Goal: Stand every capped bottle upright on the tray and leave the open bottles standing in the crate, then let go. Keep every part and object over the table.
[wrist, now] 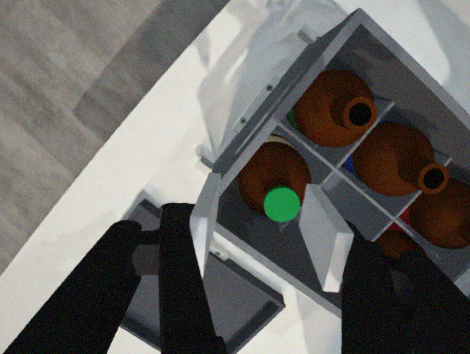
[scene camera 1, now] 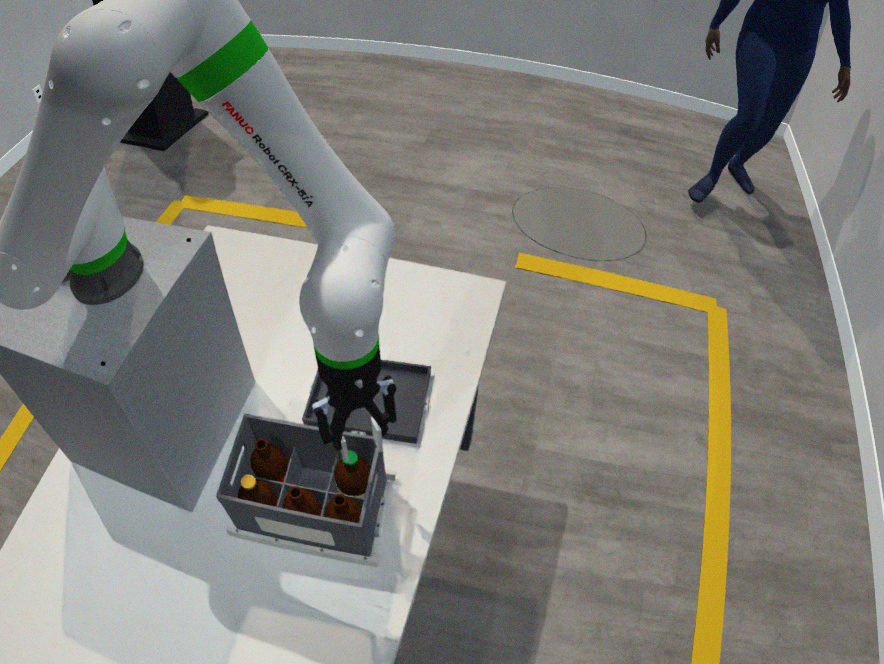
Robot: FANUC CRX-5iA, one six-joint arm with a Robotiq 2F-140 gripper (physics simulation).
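Seen in the pictures: gripper, fingertip midpoint: (wrist: 261, 200) (scene camera 1: 361, 450); arm's base, origin of the base link: (scene camera 1: 107, 274).
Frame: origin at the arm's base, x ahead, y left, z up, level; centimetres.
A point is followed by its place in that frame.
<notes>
My gripper (scene camera 1: 360, 444) {x 50.3, y 1.3, z -25.9 cm} (wrist: 261, 200) {x 50.3, y 1.3, z -25.9 cm} is partly open, its fingers around the green cap but apart from it. The green-capped brown bottle (scene camera 1: 351, 477) {x 48.6, y -1.1, z -33.7 cm} (wrist: 270, 167) {x 49.7, y 0.1, z -33.7 cm} stands in the back right compartment of the grey crate (scene camera 1: 357, 541) {x 54.6, y -11.7, z -36.2 cm} (wrist: 325, 59) {x 54.7, y -7.7, z -28.6 cm}. A yellow-capped bottle (scene camera 1: 247, 481) {x 32.7, y -12.0, z -29.7 cm} is in the front left compartment. An open bottle (scene camera 1: 267, 463) {x 32.5, y -5.4, z -33.7 cm} is at the back left. Two more open bottles, one front middle (scene camera 1: 301, 501) {x 43.1, y -10.4, z -31.6 cm} (wrist: 390, 160) {x 43.6, y -8.8, z -33.6 cm} and one front right (scene camera 1: 342, 508) {x 50.8, y -8.8, z -30.6 cm} (wrist: 330, 110) {x 50.7, y -6.8, z -33.1 cm}, stand in the crate. The dark grey tray (scene camera 1: 413, 393) {x 48.2, y 28.8, z -45.5 cm} (wrist: 235, 300) {x 33.5, y 17.5, z -45.6 cm} lies behind the crate, partly hidden by my gripper.
The crate's back middle compartment (scene camera 1: 312, 471) {x 36.9, y 1.7, z -45.3 cm} holds no bottle. The white table's (scene camera 1: 457, 343) {x 51.8, y 46.4, z -46.1 cm} (wrist: 145, 145) {x 59.1, y 12.3, z -46.1 cm} right edge runs close beside the crate and tray. The large grey robot pedestal (scene camera 1: 185, 428) {x 16.3, y -8.7, z -27.6 cm} stands to the left. A person (scene camera 1: 768, 78) is on the floor farther back.
</notes>
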